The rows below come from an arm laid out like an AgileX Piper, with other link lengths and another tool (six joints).
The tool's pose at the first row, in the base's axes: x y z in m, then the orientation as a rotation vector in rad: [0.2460 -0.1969 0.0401 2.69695 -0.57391 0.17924]
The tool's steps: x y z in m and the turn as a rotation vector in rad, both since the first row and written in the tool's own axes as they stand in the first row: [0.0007 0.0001 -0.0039 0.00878 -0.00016 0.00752]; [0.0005 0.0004 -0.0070 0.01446 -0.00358 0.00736]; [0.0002 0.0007 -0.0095 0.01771 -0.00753 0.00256]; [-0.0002 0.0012 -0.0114 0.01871 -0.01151 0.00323]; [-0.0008 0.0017 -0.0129 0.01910 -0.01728 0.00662]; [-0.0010 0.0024 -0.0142 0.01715 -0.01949 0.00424]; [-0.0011 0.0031 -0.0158 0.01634 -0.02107 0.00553]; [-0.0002 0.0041 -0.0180 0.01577 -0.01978 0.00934]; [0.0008 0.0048 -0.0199 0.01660 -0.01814 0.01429]
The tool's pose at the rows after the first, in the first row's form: [0.2464 -0.1957 0.0439 2.70363 -0.58471 0.18398]; [0.2460 -0.1947 0.0468 2.70997 -0.58586 0.18124]; [0.2455 -0.1939 0.0491 2.71522 -0.58069 0.17573]; [0.2448 -0.1934 0.0510 2.71696 -0.58284 0.17088]; [0.2440 -0.1931 0.0524 2.71785 -0.58921 0.16415]; [0.2435 -0.1931 0.0538 2.71706 -0.58649 0.15989]; [0.2430 -0.1930 0.0555 2.71632 -0.58867 0.15784]; [0.2433 -0.1933 0.0580 2.71454 -0.59346 0.16041]; [0.2438 -0.1936 0.0602 2.71373 -0.59978 0.16422]
